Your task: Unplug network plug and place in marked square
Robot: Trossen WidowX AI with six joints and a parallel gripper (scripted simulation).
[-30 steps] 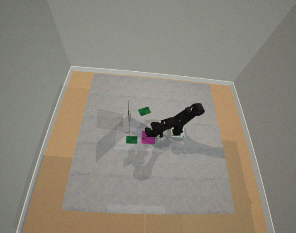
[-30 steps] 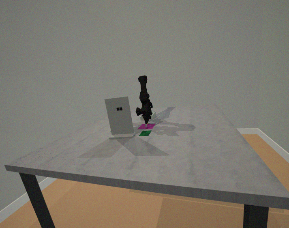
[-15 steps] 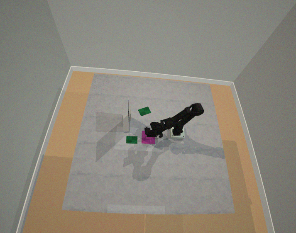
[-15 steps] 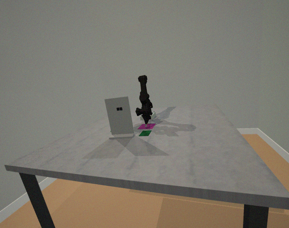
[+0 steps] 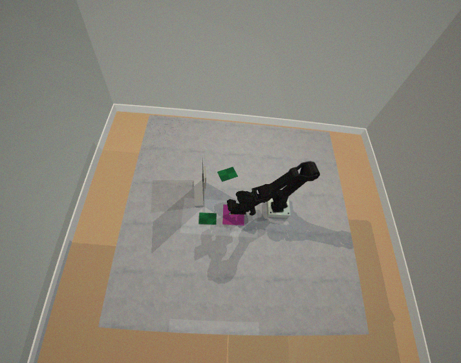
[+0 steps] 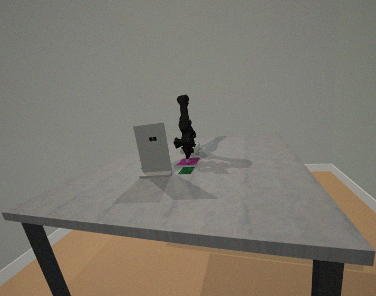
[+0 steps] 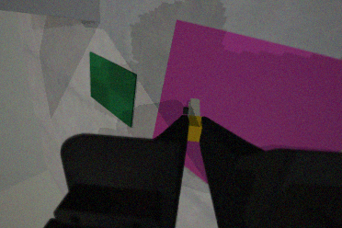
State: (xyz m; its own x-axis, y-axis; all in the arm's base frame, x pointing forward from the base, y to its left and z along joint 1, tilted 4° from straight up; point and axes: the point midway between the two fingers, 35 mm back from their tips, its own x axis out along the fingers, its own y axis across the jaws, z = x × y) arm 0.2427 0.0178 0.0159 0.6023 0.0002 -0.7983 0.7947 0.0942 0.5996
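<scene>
Now: the magenta marked square 20 mm below my gripper tip and 10 mm behind it. Also, from my gripper tip: upright grey panel (160 mm ahead, 140 mm to the right, 100 mm above).
</scene>
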